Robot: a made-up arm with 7 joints.
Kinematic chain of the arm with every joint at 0, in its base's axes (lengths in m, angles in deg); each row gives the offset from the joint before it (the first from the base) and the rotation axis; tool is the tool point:
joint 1: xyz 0 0 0.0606 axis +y
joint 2: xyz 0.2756 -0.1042 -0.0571 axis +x
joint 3: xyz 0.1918 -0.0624 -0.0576 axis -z
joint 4: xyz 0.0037 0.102 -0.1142 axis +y
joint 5: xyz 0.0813 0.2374 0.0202 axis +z
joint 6: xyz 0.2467 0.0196 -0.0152 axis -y
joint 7: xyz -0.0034 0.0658 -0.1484 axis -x
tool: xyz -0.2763 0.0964 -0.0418
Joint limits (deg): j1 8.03..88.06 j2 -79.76..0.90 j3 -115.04..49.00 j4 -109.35..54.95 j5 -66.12..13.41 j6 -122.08..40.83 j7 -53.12..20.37
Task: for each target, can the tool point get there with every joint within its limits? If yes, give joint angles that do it. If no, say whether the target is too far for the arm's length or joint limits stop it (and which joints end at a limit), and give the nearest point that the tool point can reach.
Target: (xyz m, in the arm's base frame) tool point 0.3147 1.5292 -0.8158
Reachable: no: too far | nearest point 0.2350 0.5568 -0.5938 | short by 1.001 m
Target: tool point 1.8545 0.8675 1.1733
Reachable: no: too far | nearest point 0.9311 0.2125 0.1606 | short by 1.519 m
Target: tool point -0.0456 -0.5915 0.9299
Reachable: no: joint limits stop it (at a limit: joint 1, joint 4, joint 5, joint 6) | nearest point 0.1516 -0.4138 0.5663 | short by 0.450 m
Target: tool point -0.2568 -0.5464 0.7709
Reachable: no: joint limits stop it (at a limit: joint 1, joint 4, joint 5, joint 6) | nearest point 0.0134 -0.3924 0.4780 | short by 0.427 m
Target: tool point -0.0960 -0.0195 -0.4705
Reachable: yes | joints 39.81 -69.79 -25.84 4.79 -6.85 -54.55 13.13
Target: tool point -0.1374 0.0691 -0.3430
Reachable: yes | joints 38.08 -41.18 -37.49 -69.55 -2.27 -28.96 -26.68
